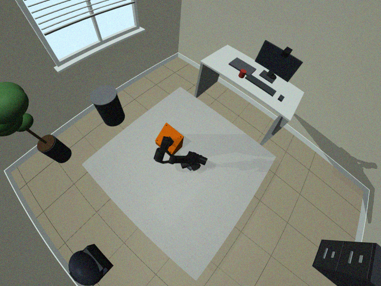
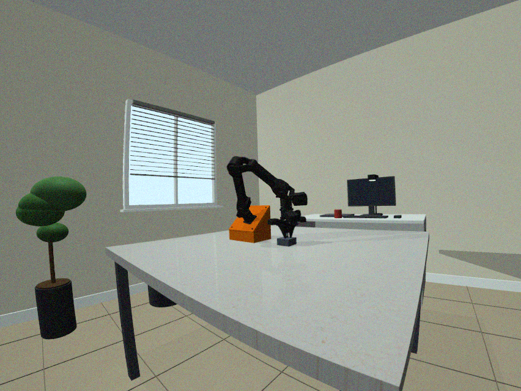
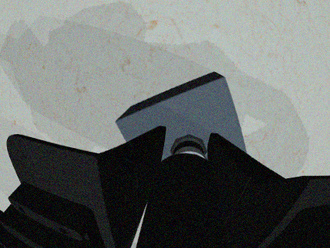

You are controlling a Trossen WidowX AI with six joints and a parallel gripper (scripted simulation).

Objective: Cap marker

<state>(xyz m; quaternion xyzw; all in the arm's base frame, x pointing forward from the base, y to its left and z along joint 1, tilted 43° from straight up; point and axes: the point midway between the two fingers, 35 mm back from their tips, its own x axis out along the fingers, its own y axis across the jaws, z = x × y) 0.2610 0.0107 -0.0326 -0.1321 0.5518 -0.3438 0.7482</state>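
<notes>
Right now the holder block is 20 mm below my gripper tip and 10 mm behind it. Round my gripper tip: black marker cap (50 mm above, 10 mm behind).
</notes>
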